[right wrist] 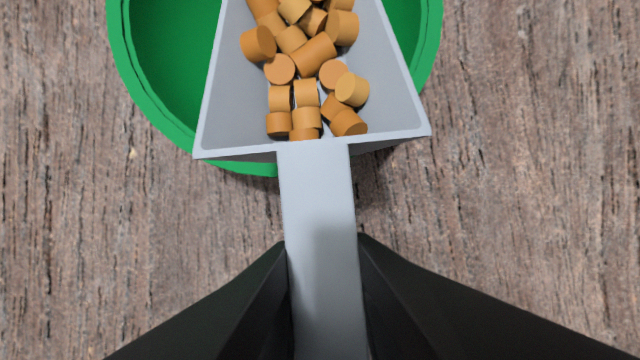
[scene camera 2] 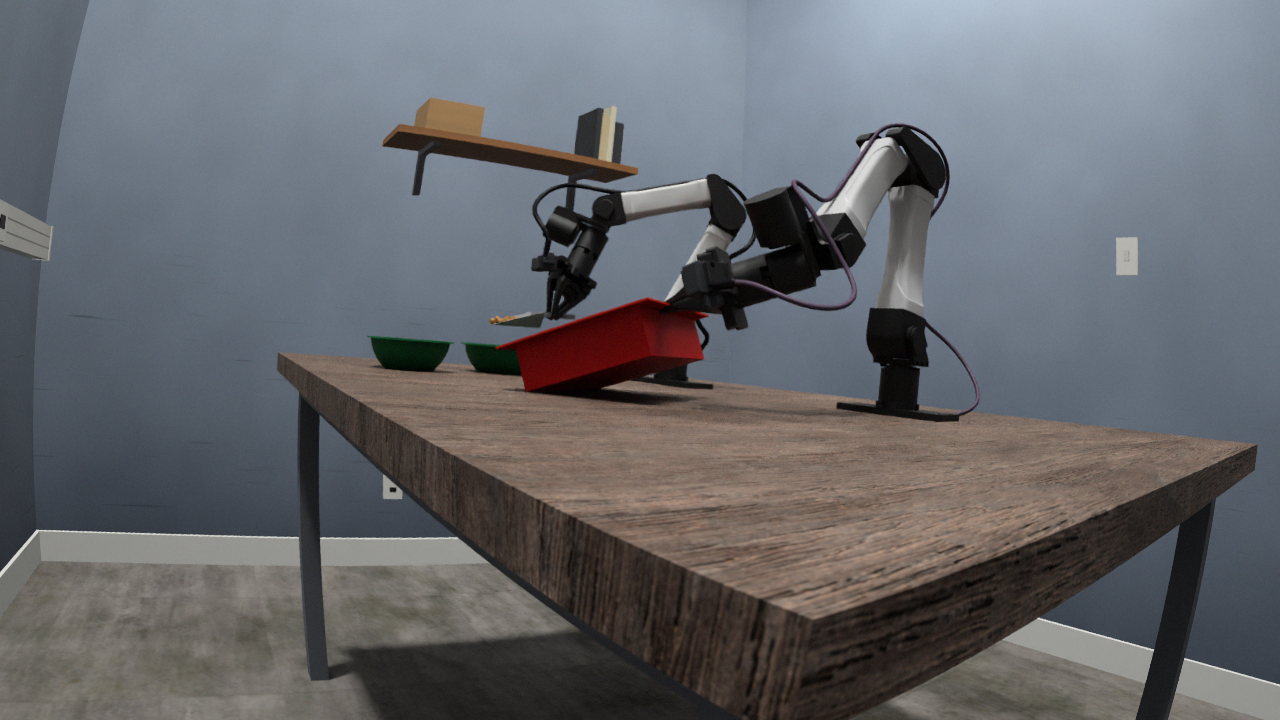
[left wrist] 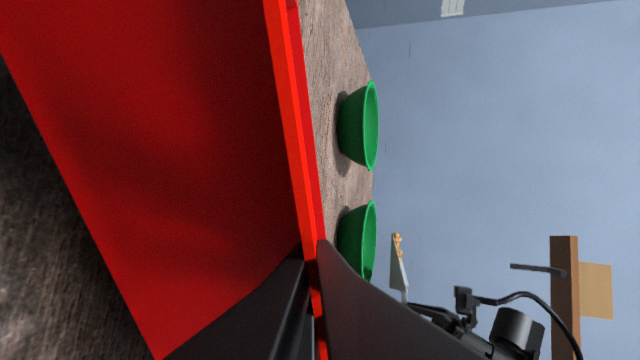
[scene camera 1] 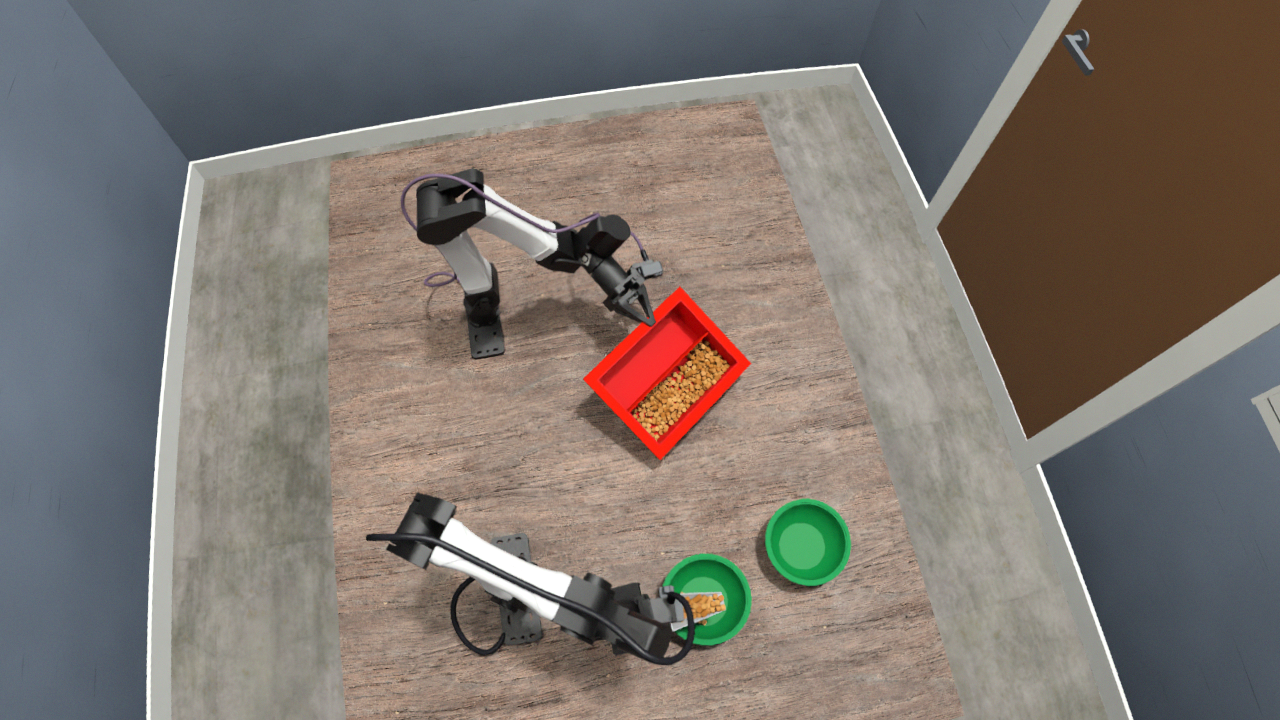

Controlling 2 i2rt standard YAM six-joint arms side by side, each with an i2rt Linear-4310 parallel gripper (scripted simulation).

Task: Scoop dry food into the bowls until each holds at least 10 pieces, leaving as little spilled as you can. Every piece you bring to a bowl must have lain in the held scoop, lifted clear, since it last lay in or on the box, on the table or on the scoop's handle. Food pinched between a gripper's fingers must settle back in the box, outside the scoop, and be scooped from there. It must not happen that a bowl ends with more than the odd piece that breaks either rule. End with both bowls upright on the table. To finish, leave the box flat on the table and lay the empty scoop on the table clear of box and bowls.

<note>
The pictures show: my left gripper, my right gripper, a red box and a grey scoop.
My left gripper also shows in the left wrist view. My right gripper is seen too in the right wrist view, in the left wrist view and in scene camera 1.
</note>
